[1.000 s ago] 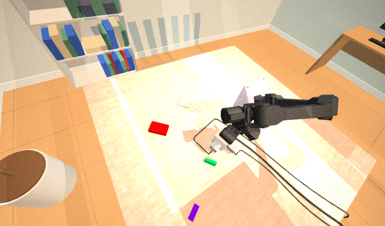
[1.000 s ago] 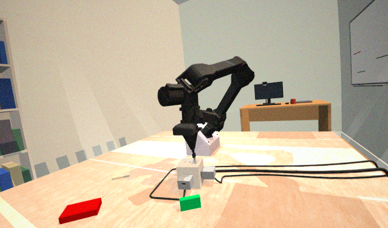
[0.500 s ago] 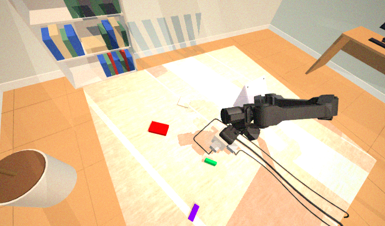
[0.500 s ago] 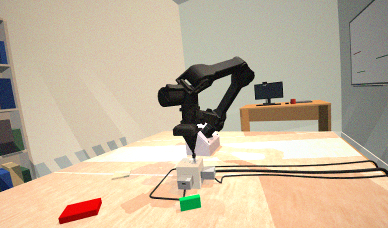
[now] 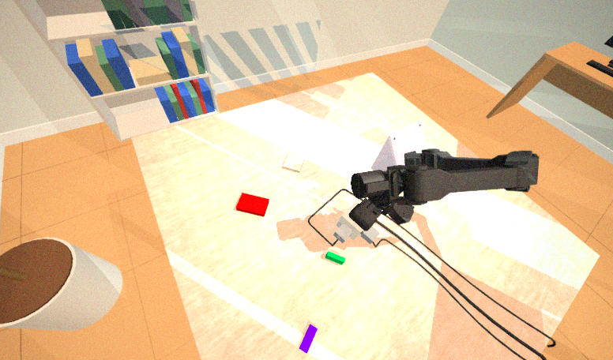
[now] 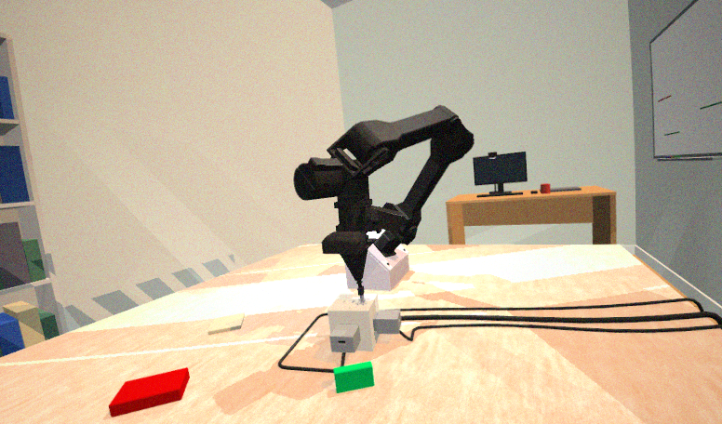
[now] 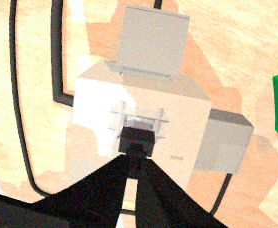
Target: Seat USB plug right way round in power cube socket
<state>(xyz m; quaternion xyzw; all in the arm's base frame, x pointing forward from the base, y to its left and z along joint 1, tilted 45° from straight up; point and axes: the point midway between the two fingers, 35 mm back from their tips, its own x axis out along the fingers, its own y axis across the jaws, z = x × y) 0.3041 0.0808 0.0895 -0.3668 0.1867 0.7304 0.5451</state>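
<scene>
The dark USB plug lies 2 cm below my gripper tip. The rest, counted from my gripper tip: flat tile: 33 cm to the right, 11 cm below, 8 cm ahead; then USB socket: 5 cm below; then green block: 12 cm ahead, 10 cm below, 6 cm to the left.
</scene>
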